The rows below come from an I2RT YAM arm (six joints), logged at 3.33 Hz.
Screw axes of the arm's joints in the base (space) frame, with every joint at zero. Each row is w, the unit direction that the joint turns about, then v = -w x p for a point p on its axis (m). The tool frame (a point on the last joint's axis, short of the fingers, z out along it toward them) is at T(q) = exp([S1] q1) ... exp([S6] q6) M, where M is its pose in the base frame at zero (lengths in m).
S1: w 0 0 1 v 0 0 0
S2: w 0 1 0 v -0.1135 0 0.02
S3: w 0 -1 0 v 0.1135 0 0.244
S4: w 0 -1 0 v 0.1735 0 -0.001
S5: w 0 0 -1 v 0 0.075 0
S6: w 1 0 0 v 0 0.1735 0
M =
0 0 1 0.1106
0 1 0 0
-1 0 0 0.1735
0 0 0 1
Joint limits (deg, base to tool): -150..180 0..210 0..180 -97..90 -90..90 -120..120
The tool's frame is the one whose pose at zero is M.
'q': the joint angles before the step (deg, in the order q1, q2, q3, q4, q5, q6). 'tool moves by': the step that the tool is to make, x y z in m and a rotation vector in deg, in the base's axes. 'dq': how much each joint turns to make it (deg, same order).
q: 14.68 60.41 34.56 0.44 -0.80 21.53
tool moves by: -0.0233 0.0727 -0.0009 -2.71 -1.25 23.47
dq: 17.67 2.44 1.05 1.20 -3.97 -5.18
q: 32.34 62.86 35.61 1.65 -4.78 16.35
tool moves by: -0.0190 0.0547 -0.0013 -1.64 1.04 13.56
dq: 12.25 5.70 3.63 0.13 -0.89 -1.16
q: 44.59 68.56 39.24 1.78 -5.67 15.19
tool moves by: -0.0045 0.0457 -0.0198 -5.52 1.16 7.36
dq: 7.10 10.08 4.23 0.74 1.18 -2.58
